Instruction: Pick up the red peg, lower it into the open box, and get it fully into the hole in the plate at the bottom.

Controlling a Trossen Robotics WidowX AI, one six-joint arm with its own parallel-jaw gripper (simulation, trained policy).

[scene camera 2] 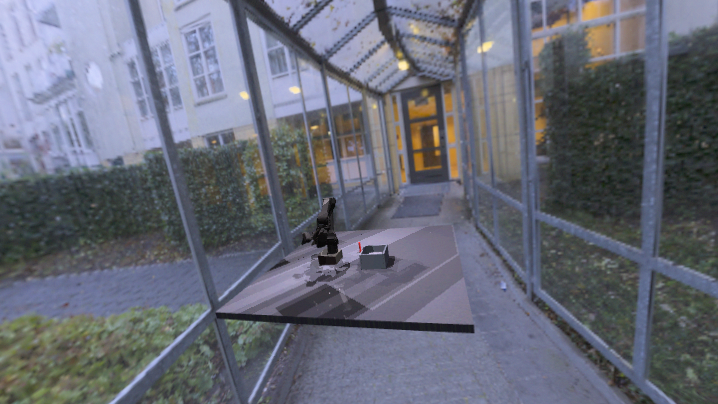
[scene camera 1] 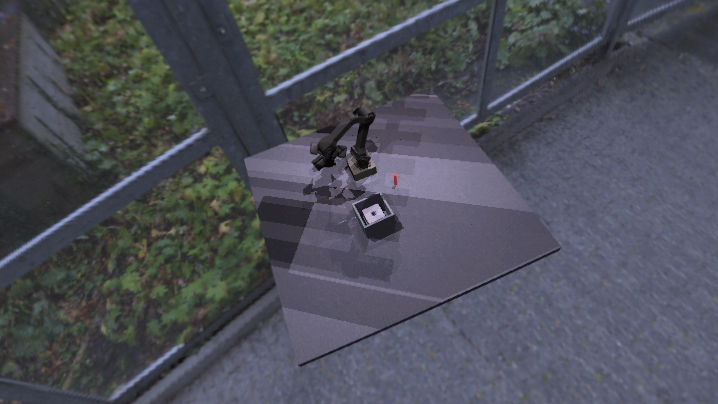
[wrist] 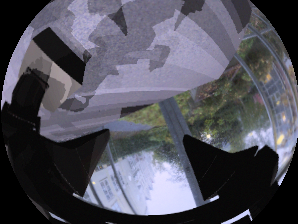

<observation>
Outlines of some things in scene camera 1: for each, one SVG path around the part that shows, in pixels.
A grey box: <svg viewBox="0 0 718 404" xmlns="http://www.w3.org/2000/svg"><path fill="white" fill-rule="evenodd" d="M380 191L352 204L354 214L367 238L396 225L394 213ZM378 203L385 217L367 224L362 210Z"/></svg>
</observation>
